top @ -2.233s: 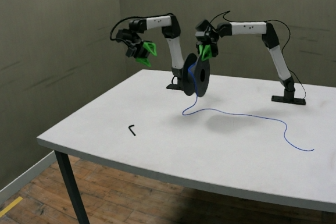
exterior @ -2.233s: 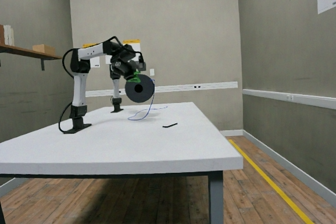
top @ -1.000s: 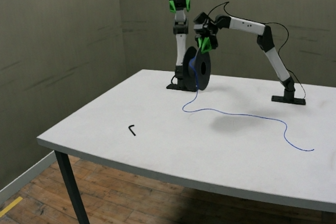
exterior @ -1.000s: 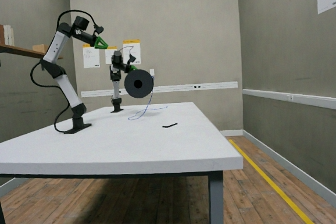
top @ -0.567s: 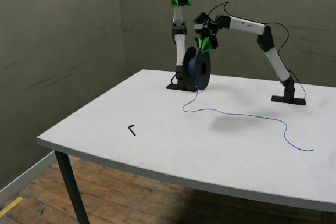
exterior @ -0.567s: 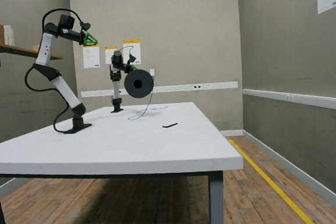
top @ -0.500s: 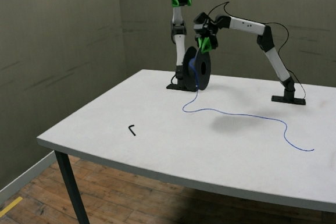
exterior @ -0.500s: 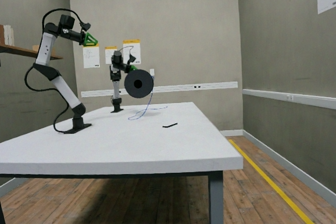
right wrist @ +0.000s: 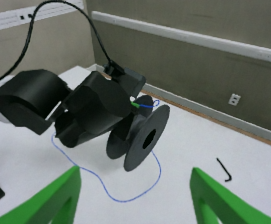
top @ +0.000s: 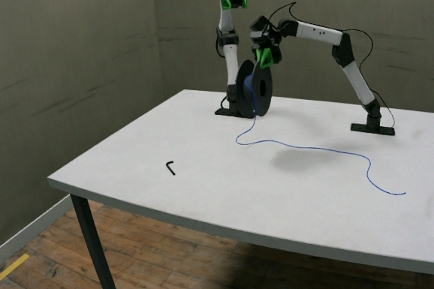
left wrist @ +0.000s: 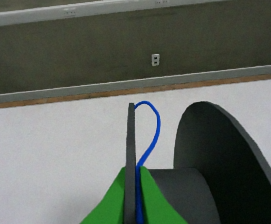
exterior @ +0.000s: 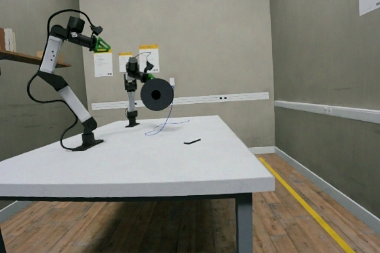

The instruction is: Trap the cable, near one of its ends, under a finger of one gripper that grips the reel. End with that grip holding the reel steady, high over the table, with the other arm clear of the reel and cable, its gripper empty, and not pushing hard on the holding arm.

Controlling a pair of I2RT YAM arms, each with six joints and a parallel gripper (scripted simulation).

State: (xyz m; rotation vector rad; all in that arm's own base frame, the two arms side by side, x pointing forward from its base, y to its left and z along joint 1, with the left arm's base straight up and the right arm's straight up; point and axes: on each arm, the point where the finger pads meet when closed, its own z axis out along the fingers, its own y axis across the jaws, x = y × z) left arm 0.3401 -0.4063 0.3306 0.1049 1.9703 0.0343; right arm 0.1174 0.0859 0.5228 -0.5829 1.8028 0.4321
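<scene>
My left hand is 20 mm to the left of the dark reel and 80 mm above it. Also, from my left hand: black hex key (210 mm ahead, 270 mm to the right, 330 mm below).
</scene>
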